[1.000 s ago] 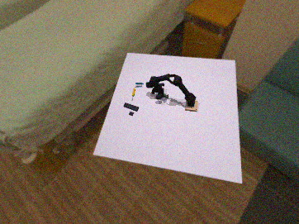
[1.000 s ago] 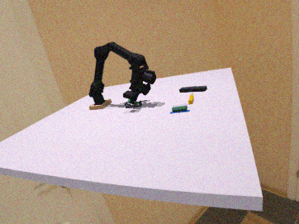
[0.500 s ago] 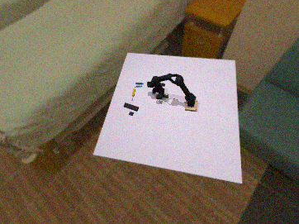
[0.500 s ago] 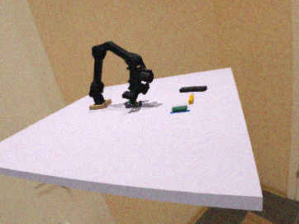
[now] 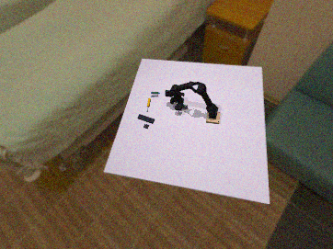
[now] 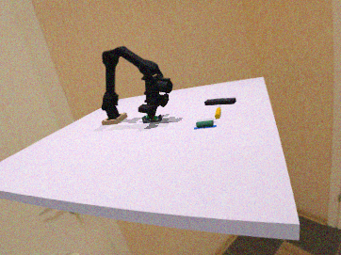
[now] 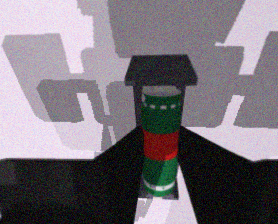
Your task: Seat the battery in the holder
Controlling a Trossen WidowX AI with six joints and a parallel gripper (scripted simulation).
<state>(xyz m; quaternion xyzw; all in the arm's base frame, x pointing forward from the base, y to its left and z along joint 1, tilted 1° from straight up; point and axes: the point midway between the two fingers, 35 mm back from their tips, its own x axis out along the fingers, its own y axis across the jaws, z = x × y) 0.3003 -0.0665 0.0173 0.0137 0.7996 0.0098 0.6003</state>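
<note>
Right now the battery is 10 mm above my gripper tip. Also, from my gripper tip: black remote (320 mm ahead, 180 mm to the left); yellow screwdriver (330 mm ahead, 30 mm to the left).
</note>
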